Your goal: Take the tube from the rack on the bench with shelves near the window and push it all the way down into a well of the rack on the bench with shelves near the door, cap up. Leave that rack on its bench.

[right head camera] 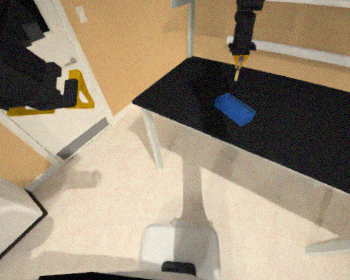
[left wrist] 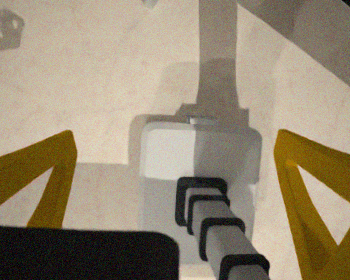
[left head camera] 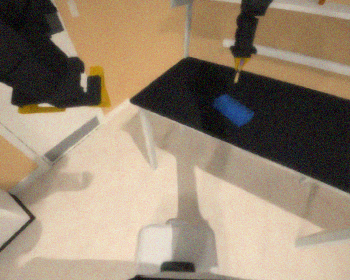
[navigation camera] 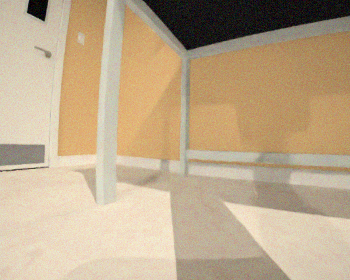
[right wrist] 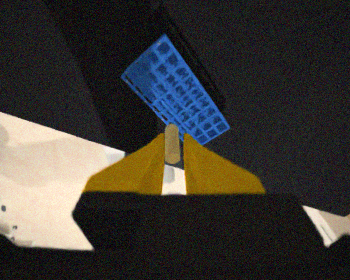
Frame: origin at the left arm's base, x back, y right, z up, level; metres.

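Seen in the pictures: left gripper, between the fingertips: (right head camera: pixel 73 107) (left wrist: pixel 175 141) (left head camera: pixel 86 106); right gripper, between the fingertips: (right head camera: pixel 237 68) (left head camera: pixel 237 70) (right wrist: pixel 174 140).
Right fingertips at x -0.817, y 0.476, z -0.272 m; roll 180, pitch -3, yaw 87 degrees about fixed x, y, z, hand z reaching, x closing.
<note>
A point is followed by its place in that frame.
The blue rack (left head camera: pixel 234 110) @[x -0.727, y 0.490, z -0.437 m] (right head camera: pixel 235 109) @[x -0.734, y 0.493, z -0.442 m] (right wrist: pixel 180 90) @[x -0.786, y 0.497, z -0.466 m] sits on the black bench top (left head camera: pixel 300 135) @[x -0.620, y 0.827, z -0.496 m] (right head camera: pixel 300 130) @[x -0.650, y 0.809, z -0.496 m] (right wrist: pixel 280 75) @[x -0.796, y 0.701, z -0.496 m]. My right gripper (left head camera: pixel 240 64) (right head camera: pixel 240 61) (right wrist: pixel 174 140) @[x -0.817, y 0.476, z -0.272 m] is shut on the tube (left head camera: pixel 236 78) @[x -0.792, y 0.472, z -0.296 m] (right head camera: pixel 236 76) @[x -0.791, y 0.472, z -0.296 m] (right wrist: pixel 172 145) @[x -0.806, y 0.474, z -0.281 m]. The tube's tan lower part points down below the fingertips, and purple shows between the fingers in the head views. The tube is in the air, above and left of the rack in the right head view. In the right wrist view it appears below the rack's lower end. My left gripper (left wrist: pixel 175 141) @[x -0.349, y 0.009, z -0.129 m] is open and empty, high over the floor.
A bench leg (left head camera: pixel 148 140) @[x -0.874, y -0.031, z -0.886 m] (navigation camera: pixel 107 100) @[x -0.876, y -0.022, z -1.045 m] stands at the bench's left front corner. A white shelf bar (left head camera: pixel 300 60) @[x -1.114, y 0.974, z -0.326 m] runs behind the bench. The door (navigation camera: pixel 22 90) @[x -1.373, y -0.917, z -0.827 m] is at the left. A white box-like corner with a black edge (left head camera: pixel 31 218) @[x -0.346, y -1.061, z -1.371 m] shows at lower left.
</note>
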